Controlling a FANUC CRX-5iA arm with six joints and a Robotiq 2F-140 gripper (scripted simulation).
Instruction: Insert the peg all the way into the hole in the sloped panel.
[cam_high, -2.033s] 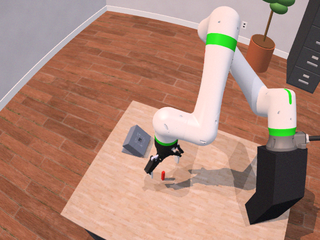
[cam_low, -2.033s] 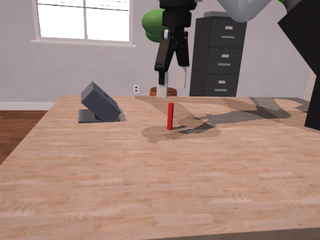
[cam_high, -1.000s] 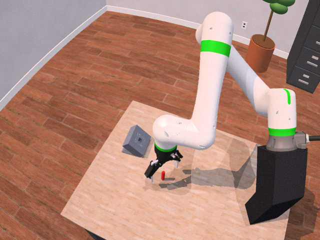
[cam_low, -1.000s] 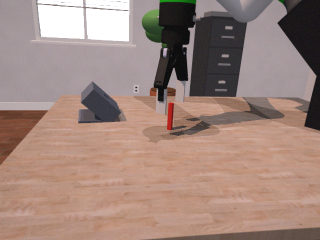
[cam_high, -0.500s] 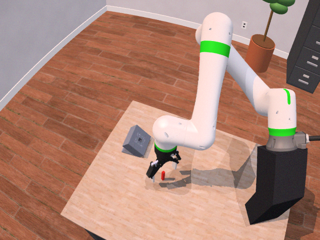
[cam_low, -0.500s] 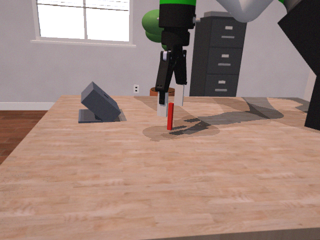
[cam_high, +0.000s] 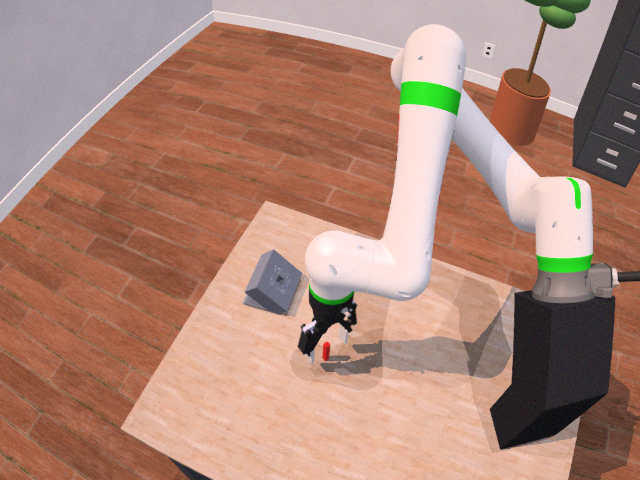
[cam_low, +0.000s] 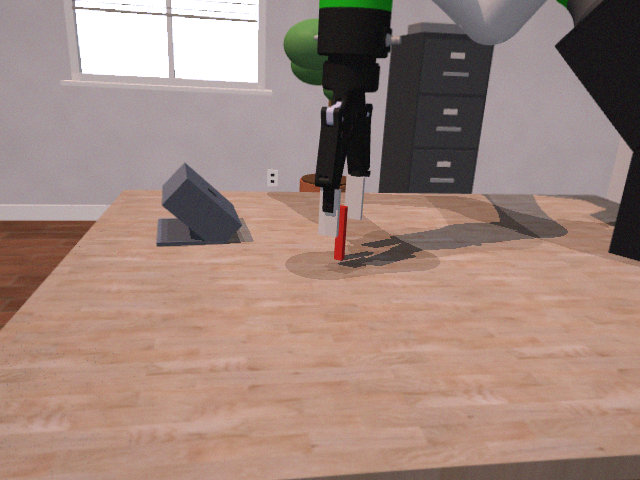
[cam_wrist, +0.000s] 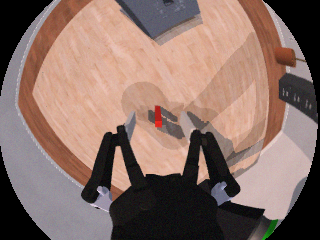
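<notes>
My hand is 40 mm above the red peg.
</notes>
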